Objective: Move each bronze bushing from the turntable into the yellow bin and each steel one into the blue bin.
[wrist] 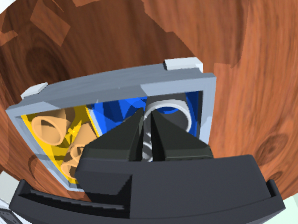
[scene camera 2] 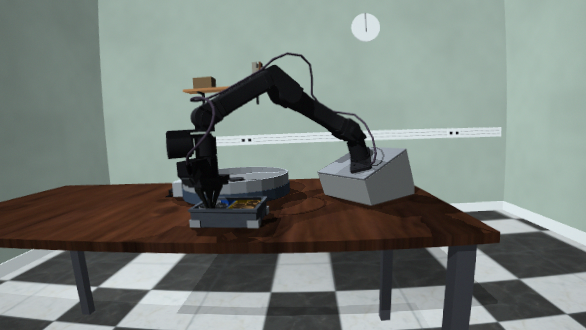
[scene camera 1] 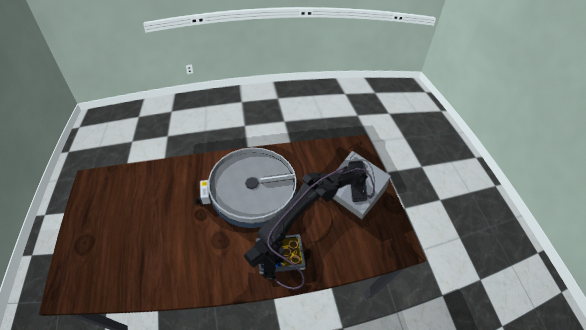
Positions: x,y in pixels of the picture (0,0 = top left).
Labels:
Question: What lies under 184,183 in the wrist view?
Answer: The gripper.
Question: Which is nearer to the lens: the bronze bushing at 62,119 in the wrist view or the bin tray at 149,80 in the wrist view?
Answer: The bin tray.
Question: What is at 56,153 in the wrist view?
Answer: A yellow bin.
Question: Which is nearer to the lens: the steel bushing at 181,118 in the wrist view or the bin tray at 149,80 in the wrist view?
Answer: The bin tray.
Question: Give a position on a blue bin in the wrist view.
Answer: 110,114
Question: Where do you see a grey turntable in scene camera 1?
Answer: At 236,187

